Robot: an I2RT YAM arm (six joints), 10 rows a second.
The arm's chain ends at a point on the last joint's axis. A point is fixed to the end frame.
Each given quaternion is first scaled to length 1.
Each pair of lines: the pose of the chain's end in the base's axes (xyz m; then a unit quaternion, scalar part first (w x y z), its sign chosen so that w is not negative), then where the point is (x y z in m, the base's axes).
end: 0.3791, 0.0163, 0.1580, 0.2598, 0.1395, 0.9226, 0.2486
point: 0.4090 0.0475 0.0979
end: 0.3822, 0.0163, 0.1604, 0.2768, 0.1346, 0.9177, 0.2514
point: 0.4143 0.0475 0.1015
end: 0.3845, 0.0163, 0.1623, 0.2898, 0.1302, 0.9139, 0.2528
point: 0.4182 0.0475 0.1042
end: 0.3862, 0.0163, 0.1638, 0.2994, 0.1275, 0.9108, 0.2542
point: 0.4211 0.0475 0.1065
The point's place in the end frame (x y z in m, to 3 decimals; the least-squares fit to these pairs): 0.012 -0.002 0.073
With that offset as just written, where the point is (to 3 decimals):
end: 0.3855, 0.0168, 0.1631, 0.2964, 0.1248, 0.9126, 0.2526
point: 0.420 0.048 0.105
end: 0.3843, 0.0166, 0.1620, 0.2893, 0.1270, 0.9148, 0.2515
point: 0.418 0.048 0.104
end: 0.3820, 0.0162, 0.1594, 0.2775, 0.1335, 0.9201, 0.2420
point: 0.414 0.046 0.100
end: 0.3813, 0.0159, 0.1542, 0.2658, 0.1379, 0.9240, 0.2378
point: 0.412 0.046 0.094
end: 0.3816, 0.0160, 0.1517, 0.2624, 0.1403, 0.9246, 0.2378
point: 0.412 0.046 0.091
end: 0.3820, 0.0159, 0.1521, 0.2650, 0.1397, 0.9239, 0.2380
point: 0.412 0.046 0.092
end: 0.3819, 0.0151, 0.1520, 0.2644, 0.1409, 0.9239, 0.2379
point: 0.412 0.045 0.091
